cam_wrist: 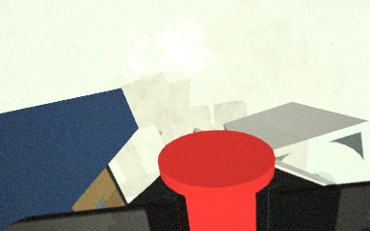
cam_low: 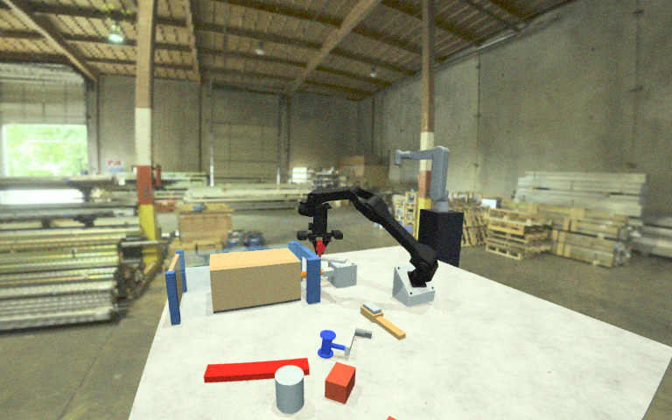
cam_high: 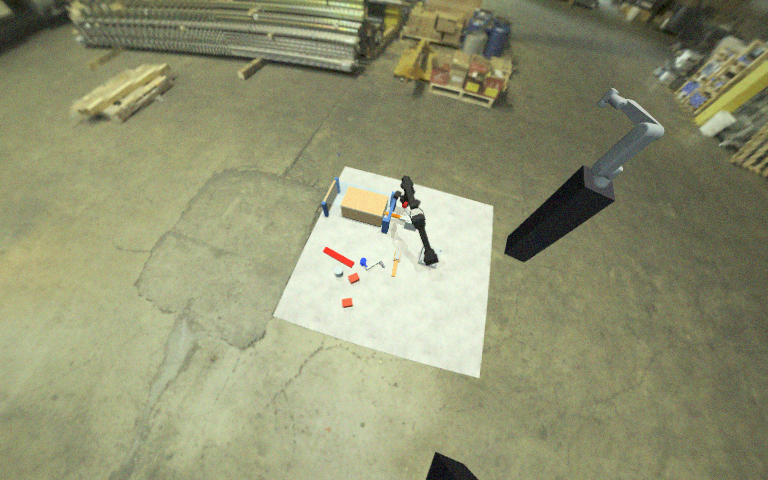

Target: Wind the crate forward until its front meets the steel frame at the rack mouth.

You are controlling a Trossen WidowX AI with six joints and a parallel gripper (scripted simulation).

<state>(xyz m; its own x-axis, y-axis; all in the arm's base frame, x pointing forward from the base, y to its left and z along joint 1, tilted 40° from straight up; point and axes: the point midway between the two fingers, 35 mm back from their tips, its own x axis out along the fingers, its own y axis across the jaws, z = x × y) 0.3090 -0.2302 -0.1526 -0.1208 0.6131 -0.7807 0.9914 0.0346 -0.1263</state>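
My gripper tip is 30 mm past the red-knobbed winch handle, 30 mm to the right of it and 10 mm above it. The rest, counted from my gripper tip: blue frame: 70 mm ahead, 80 mm to the left, 10 mm below; then red knob: 10 mm to the left, 20 mm above; then grey winch: 100 mm behind, 50 mm to the left, 80 mm below.
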